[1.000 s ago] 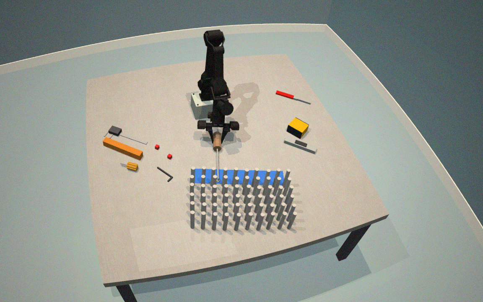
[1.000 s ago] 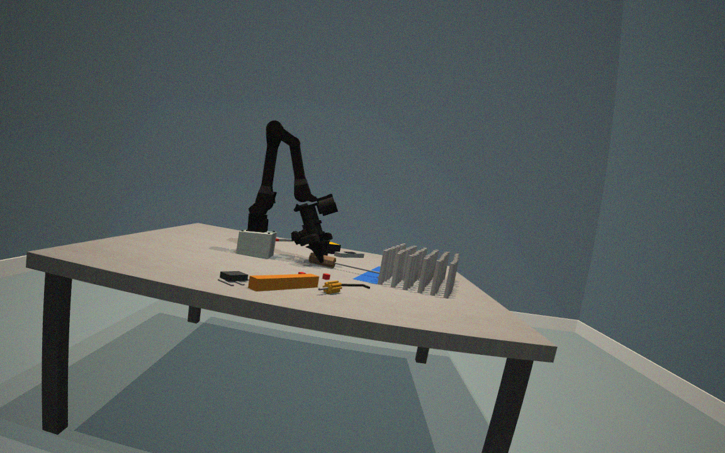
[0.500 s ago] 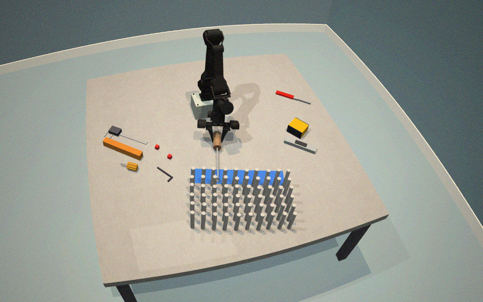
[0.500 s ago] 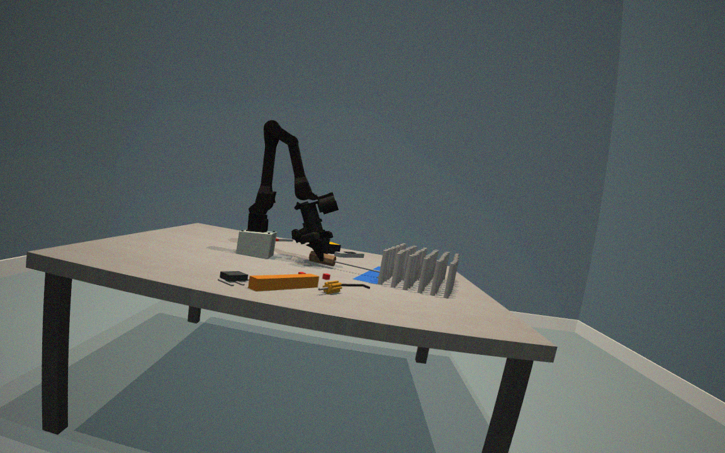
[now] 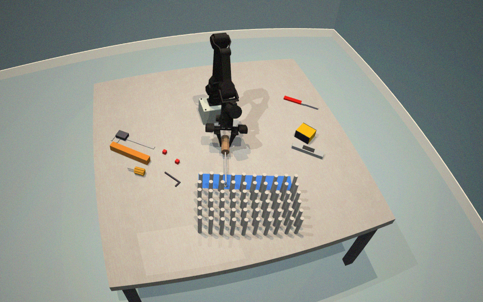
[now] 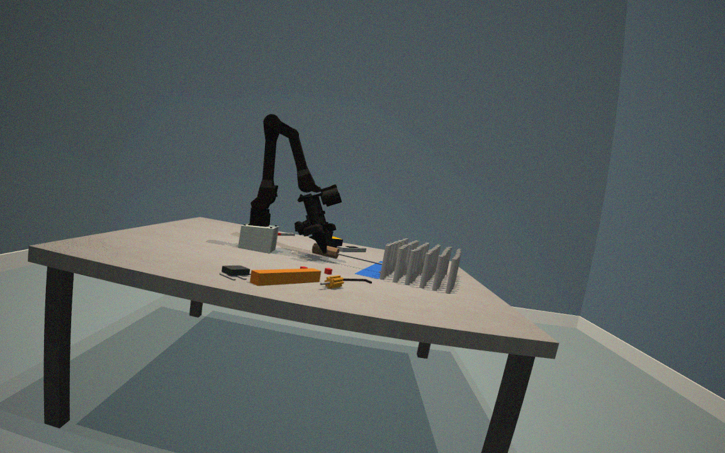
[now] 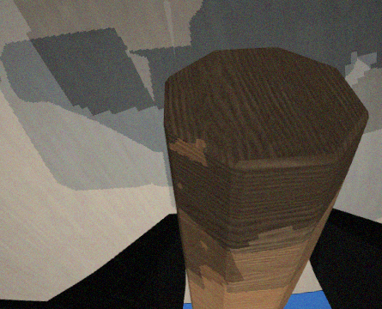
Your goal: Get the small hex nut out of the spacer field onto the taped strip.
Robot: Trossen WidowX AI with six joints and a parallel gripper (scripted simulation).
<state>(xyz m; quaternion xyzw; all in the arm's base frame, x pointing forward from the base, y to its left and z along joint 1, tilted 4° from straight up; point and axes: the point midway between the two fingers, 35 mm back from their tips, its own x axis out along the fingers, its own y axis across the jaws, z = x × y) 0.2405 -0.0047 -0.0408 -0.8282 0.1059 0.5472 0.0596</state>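
Right now my gripper tip is 510 mm to the right of the red-handled tool, 260 mm past it and 20 mm above it. The rest, counted from my gripper tip: blue taped strip: 190 mm ahead, 40 mm to the left, 30 mm below; then hex nut: 200 mm ahead, 50 mm to the right, 30 mm below; then black hex key: 260 mm to the right, 130 mm ahead, 30 mm below.
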